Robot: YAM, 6 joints.
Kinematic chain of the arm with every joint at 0, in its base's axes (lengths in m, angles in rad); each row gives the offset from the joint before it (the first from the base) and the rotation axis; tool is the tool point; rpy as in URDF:
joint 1: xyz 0 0 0.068 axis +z
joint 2: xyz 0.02 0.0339 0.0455 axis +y
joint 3: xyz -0.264 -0.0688 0 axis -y
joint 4: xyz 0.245 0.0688 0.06 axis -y
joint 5: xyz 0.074 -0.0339 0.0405 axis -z
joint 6: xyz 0.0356 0 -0.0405 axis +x
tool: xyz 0 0 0 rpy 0 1.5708 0
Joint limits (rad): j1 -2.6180..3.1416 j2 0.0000..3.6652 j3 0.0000..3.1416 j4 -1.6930..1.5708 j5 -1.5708..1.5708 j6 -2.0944..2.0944
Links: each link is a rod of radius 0.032 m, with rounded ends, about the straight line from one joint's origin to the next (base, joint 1, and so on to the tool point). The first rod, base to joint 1, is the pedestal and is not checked.
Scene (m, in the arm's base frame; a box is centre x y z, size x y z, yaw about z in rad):
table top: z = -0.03
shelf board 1: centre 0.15 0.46 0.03 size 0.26 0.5 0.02 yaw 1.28
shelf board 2: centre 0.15 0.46 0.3 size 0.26 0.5 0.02 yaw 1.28
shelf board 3: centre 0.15 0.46 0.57 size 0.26 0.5 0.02 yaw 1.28
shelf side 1: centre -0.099 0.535 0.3 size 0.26 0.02 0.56 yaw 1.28
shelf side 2: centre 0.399 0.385 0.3 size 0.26 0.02 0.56 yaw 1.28
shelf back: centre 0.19 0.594 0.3 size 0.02 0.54 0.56 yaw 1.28
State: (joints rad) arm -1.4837 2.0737 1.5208 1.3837 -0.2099 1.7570
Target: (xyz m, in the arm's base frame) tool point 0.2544 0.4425 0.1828
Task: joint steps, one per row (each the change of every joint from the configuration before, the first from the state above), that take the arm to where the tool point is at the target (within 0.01 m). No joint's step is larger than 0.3 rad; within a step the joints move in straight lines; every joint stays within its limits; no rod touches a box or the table.
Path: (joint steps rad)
1: 0.2833 -0.0500 -0.1444 0.0234 -0.0258 0.0000
2: 0.2834 -0.0500 -0.1444 0.0234 -0.0258 0.0000
3: 0.2833 -0.0500 -0.1443 0.0234 -0.0258 0.0000
4: 0.2834 -0.0500 -0.1444 0.0233 -0.0258 0.0000
5: 0.2833 -0.0500 -0.1444 0.0234 -0.0257 0.0000
6: 0.2833 -0.0500 -0.1444 0.0234 -0.0258 0.0000
7: 0.2834 -0.0500 -0.1444 0.0234 -0.0258 0.0000
8: 0.2833 -0.0500 -0.1443 0.0234 -0.0258 0.0000
9: 0.0603 0.1772 0.2800 -0.0692 0.0128 0.0000
10: 0.0603 0.1772 0.2801 -0.0692 0.0128 0.0000
11: 0.0603 0.1772 0.2801 -0.0692 0.0128 0.0000
12: 0.0602 0.1773 0.2801 -0.0691 0.0129 0.0000

